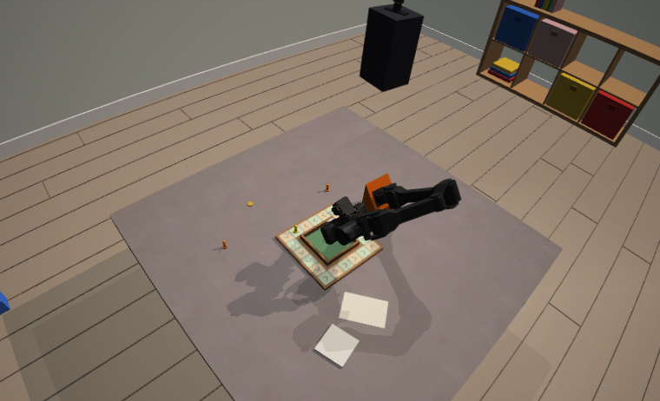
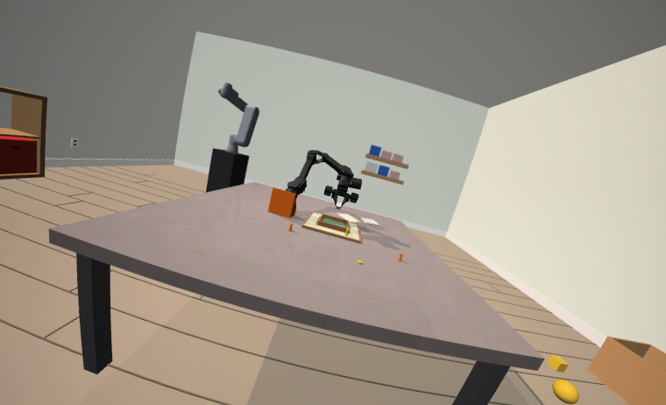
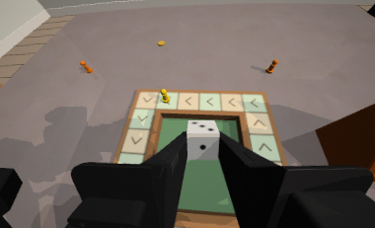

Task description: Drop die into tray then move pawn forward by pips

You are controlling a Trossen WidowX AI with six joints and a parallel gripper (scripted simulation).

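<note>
My gripper tip is now right at the white die. Round my gripper tip: green dice tray 11 cm below; yellow pawn 8 cm ahead, 10 cm to the right, 9 cm below.
</note>
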